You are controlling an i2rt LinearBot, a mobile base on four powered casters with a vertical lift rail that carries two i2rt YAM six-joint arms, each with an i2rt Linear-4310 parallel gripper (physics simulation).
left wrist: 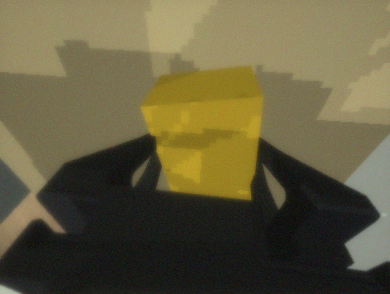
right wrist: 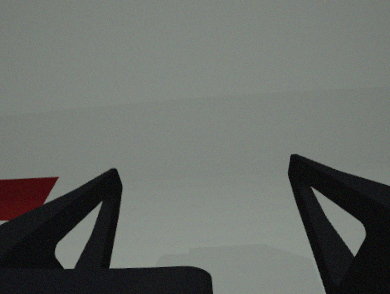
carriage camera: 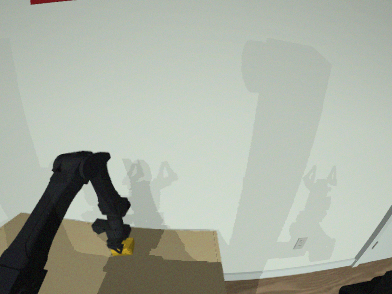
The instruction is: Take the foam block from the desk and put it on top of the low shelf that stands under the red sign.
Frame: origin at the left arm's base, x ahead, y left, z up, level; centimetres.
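Seen in the pictures: left gripper, fingertip midpoint: [left wrist: 208, 137] [carriage camera: 122, 247]; right gripper, fingertip midpoint: [right wrist: 203, 171].
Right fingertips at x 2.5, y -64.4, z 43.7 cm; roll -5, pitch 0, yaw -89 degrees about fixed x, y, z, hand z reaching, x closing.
A point is followed by its place in that frame.
The yellow foam block [carriage camera: 129, 245] @(x 35.1, y -4.0, z -20.9 cm) [left wrist: 210, 117] @(x 35.5, y 3.2, z -21.0 cm) is between the fingers of my left gripper [carriage camera: 119, 248] @(x 35.6, y -0.1, z -23.6 cm) [left wrist: 208, 137] @(x 35.6, y -0.1, z -23.6 cm), which is shut on it. The block is over the tan top of the low shelf [carriage camera: 165, 275] @(x 26.1, y -22.1, z -25.5 cm) [left wrist: 110, 25] @(x 28.9, y 6.1, z -25.4 cm), near its back edge by the wall; whether it touches the top, I cannot tell. Part of the red sign [carriage camera: 50, 1] @(x 51.2, y 26.6, z 78.7 cm) [right wrist: 25, 198] @(x 51.8, y 3.7, z 88.0 cm) shows on the wall, at the top left of the carriage view and at the left of the right wrist view. My right gripper [right wrist: 203, 171] @(x 2.5, y -64.4, z 43.7 cm) is open and empty, facing the wall.
The pale wall [carriage camera: 200, 125] @(x 53.2, y -33.5, z 31.6 cm) rises behind the shelf and carries shadows of the robot. To the right of the shelf are a wall outlet [carriage camera: 300, 243] @(x 55.1, y -108.9, z -46.2 cm), brown wood floor [carriage camera: 295, 281] @(x 49.4, y -117.6, z -86.5 cm) and a door edge. A dark part of the robot shows at the bottom right corner of the carriage view.
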